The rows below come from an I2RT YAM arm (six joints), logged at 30 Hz.
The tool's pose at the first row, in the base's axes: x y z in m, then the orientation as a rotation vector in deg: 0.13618 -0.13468 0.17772 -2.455 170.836 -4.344
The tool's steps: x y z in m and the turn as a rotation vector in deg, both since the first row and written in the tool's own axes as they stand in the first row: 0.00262 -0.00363 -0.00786 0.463 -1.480 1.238; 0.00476 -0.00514 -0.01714 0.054 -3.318 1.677; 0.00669 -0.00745 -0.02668 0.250 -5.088 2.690; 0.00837 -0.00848 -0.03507 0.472 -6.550 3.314; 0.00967 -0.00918 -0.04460 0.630 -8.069 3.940; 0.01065 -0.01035 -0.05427 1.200 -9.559 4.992; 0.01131 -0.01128 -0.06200 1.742 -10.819 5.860; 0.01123 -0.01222 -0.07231 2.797 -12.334 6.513; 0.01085 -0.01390 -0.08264 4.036 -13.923 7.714; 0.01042 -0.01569 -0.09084 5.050 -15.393 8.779
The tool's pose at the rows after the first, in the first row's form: 0.13244 -0.13801 0.18525 -0.606 169.322 -4.817; 0.12889 -0.13914 0.19415 -0.072 167.500 -4.082; 0.12553 -0.14105 0.20337 1.358 165.696 -4.173; 0.12256 -0.14173 0.21144 2.220 164.202 -4.358; 0.11978 -0.14201 0.22067 3.062 162.651 -4.445; 0.11731 -0.14274 0.23011 4.544 161.077 -5.066; 0.11546 -0.14332 0.23768 5.755 159.733 -5.670; 0.11392 -0.14376 0.24791 6.690 158.102 -6.994; 0.11270 -0.14492 0.25824 8.385 156.320 -8.483; 0.11187 -0.14630 0.26649 9.850 154.665 -9.661
